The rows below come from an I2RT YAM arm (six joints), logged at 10 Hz.
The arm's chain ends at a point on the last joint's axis. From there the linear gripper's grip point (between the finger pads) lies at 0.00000 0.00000 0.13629 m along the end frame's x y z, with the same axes.
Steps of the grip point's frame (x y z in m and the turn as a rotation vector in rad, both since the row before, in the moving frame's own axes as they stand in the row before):
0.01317 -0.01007 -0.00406 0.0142 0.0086 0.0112
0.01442 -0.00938 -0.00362 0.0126 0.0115 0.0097
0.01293 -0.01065 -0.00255 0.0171 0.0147 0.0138
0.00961 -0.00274 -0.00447 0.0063 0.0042 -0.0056
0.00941 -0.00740 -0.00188 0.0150 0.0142 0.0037
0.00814 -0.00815 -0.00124 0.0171 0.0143 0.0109
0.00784 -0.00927 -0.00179 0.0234 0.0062 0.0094
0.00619 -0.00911 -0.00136 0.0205 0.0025 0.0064
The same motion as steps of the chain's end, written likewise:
0.01199 -0.00814 -0.00404 0.0142 0.0086 0.0112
0.01284 -0.00767 -0.00360 0.0126 0.0115 0.0097
0.01091 -0.00833 -0.00252 0.0171 0.0147 0.0138
0.00904 -0.00188 -0.00447 0.0063 0.0042 -0.0056
0.00747 -0.00536 -0.00185 0.0150 0.0142 0.0037
0.00618 -0.00583 -0.00121 0.0171 0.0143 0.0109
0.00698 -0.00609 -0.00175 0.0234 0.0062 0.0094
0.00584 -0.00632 -0.00133 0.0205 0.0025 0.0064

